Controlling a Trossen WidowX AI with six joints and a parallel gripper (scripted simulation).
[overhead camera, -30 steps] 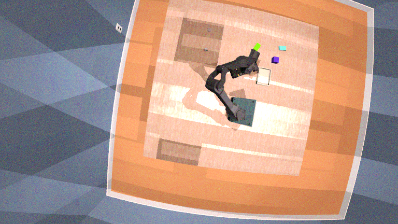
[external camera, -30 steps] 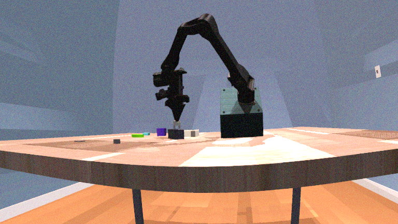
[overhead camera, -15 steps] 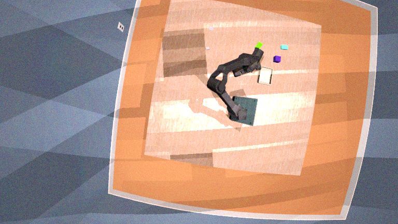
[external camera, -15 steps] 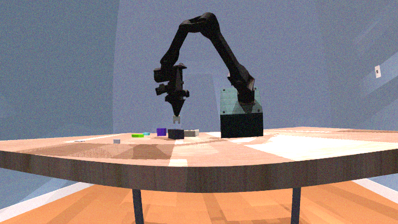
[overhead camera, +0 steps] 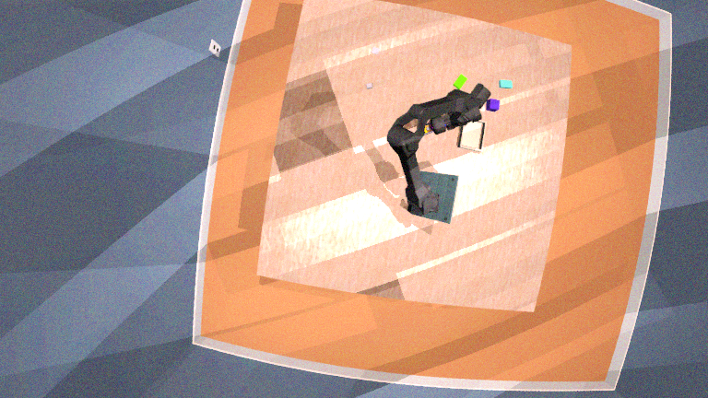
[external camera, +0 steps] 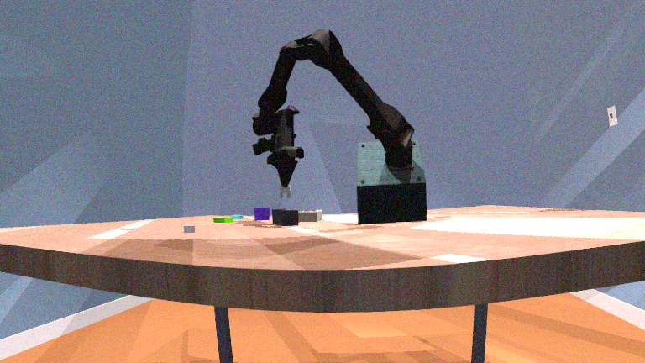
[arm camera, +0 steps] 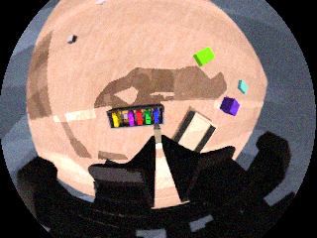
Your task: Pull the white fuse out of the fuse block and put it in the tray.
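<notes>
Right now my gripper tip is 130 mm to the left of the tray, 100 mm above it and 10 mm past it. Round my gripper tip: white fuse (10 mm below).
</notes>
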